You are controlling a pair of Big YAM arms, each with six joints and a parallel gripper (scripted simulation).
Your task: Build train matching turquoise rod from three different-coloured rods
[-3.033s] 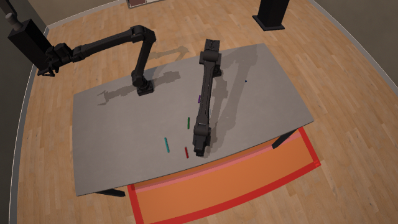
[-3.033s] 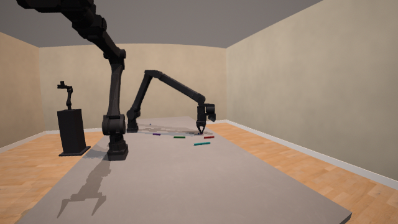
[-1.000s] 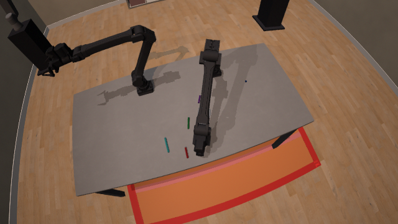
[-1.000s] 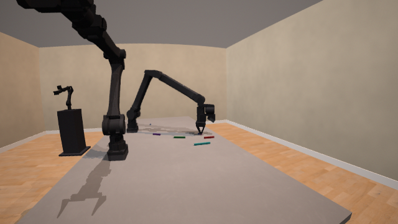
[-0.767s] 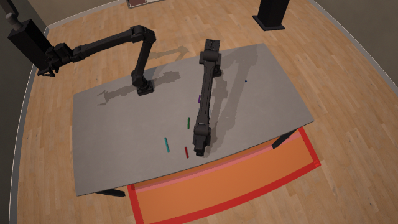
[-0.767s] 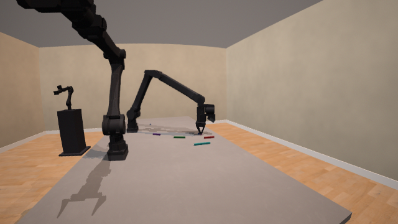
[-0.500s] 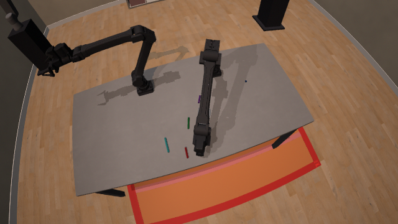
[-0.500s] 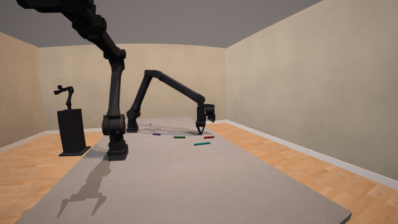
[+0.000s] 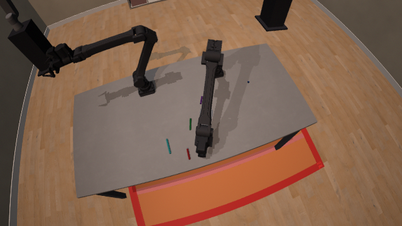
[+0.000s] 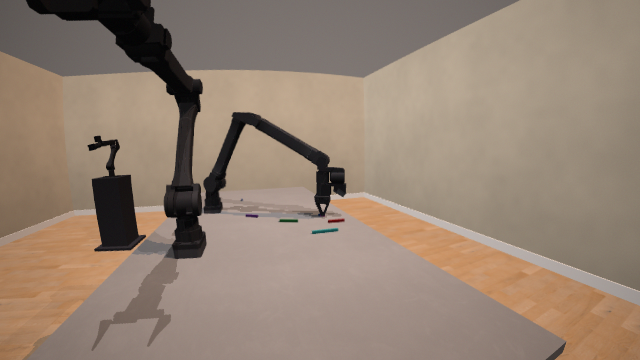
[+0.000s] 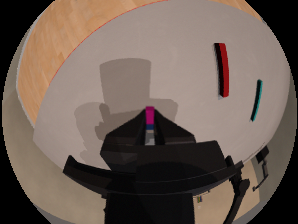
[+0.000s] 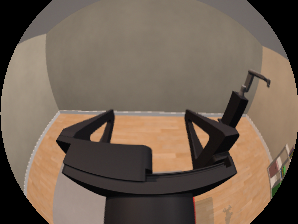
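Right now the magenta rod is right at my left hand. The rest, counted from my left hand: turquoise rod 220 mm to the right, 50 mm behind; then red rod 110 mm to the right, 30 mm ahead; then green rod 170 mm behind, 40 mm to the right.
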